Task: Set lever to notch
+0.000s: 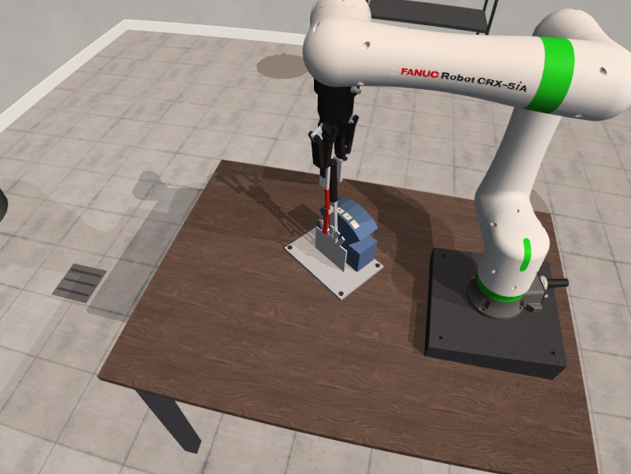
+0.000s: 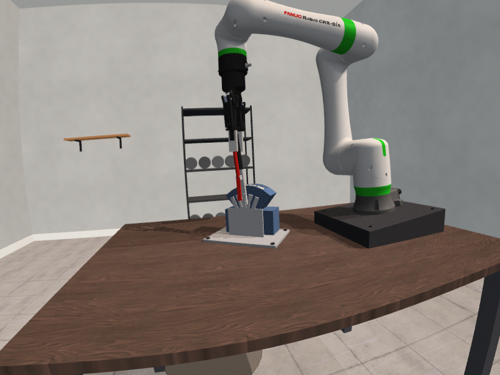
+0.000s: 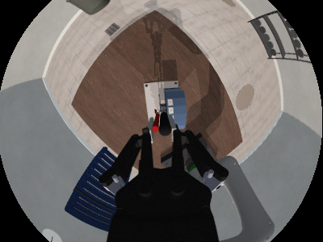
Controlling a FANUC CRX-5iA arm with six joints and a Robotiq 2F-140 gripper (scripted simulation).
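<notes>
Now: the red bar 110 mm below my hand, 20 mm to the left of it and 10 mm ahead of it.
</notes>
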